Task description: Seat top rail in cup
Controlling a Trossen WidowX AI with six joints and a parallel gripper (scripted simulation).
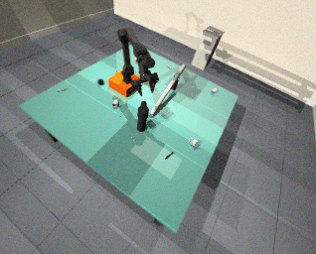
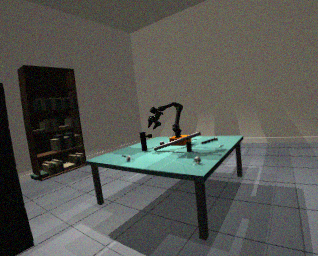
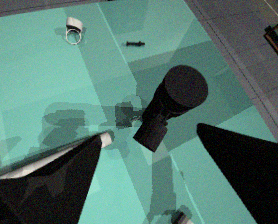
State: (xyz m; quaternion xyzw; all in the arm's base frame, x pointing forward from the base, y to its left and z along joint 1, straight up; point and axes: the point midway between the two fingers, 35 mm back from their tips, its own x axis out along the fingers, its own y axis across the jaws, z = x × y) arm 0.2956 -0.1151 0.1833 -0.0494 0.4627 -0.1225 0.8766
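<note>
My gripper tip is 1 cm short of the dark rail-end cup, 3 cm to the left of it and 8 cm above it. Round my gripper tip: short dark post (5 cm behind, 44 cm to the left, 13 cm below); dark screw (33 cm ahead, 10 cm to the right, 23 cm below).
</note>
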